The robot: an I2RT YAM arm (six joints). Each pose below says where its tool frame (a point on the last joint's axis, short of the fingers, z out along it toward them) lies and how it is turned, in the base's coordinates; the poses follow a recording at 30 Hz.
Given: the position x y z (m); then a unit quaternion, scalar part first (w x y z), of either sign.
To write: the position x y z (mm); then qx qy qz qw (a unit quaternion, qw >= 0). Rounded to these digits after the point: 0 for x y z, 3 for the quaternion.
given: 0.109, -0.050, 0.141, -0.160, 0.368, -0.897, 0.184
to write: 109, -50, 141, -0.368, 0.897, -0.184, 0.160
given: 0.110, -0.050, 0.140, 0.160, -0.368, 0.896, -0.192
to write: 110, -50, 140, -0.368, 0.896, -0.192, 0.160
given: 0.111, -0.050, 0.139, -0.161, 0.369, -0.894, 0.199
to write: 111, -50, 139, -0.369, 0.894, -0.199, 0.161
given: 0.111, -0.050, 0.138, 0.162, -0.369, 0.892, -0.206
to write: 111, -50, 138, -0.369, 0.892, -0.206, 0.162
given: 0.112, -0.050, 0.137, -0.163, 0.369, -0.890, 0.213
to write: 112, -50, 137, -0.369, 0.890, -0.213, 0.163
